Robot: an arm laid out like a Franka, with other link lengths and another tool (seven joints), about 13 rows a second.
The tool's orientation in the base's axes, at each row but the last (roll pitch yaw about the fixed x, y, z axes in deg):
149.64 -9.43 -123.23
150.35 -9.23 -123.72
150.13 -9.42 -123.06
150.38 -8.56 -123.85
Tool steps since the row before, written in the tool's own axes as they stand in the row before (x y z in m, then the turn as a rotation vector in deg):
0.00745 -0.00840 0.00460 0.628 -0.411 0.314
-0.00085 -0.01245 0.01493 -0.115 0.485 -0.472
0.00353 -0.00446 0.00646 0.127 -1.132 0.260
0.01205 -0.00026 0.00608 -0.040 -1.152 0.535
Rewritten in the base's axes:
-0.00065 -0.00997 -0.00688 -0.219 -0.691 -0.369
0.00162 -0.00376 -0.01902 -0.035 0.286 0.623
-0.00205 -0.00435 -0.00714 0.575 -0.678 -0.758
-0.00939 -0.00902 -0.00356 0.548 -0.506 -1.029

